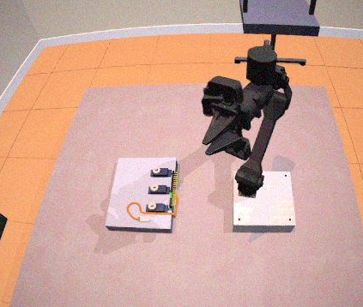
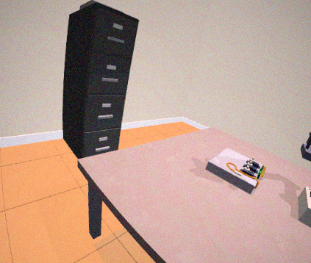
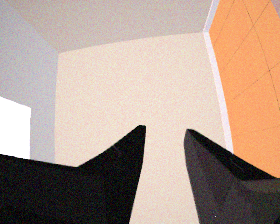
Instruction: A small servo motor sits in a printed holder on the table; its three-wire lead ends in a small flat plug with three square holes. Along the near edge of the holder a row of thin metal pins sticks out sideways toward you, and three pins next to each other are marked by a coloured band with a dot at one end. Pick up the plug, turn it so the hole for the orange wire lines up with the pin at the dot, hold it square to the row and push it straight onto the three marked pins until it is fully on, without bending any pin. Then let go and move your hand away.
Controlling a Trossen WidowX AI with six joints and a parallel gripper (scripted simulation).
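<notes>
My gripper tip is 54 cm above the printed holder, 34 cm short of it and 13 cm to the left of it.
</notes>
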